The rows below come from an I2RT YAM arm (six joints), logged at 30 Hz.
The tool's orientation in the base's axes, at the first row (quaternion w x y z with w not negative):
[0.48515 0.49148 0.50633 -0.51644]
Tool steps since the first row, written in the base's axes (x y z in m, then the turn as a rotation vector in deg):
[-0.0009 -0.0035 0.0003 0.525 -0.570 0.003]
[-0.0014 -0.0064 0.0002 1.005 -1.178 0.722]
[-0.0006 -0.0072 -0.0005 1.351 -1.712 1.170]
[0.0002 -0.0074 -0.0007 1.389 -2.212 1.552]
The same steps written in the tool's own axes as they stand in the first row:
[-0.0002 -0.0009 0.0035 -0.025 0.534 0.561]
[-0.0001 -0.0013 0.0064 -0.764 0.990 1.164]
[0.0006 -0.0005 0.0072 -1.225 1.324 1.695]
[0.0007 0.0004 0.0074 -1.607 1.352 2.195]

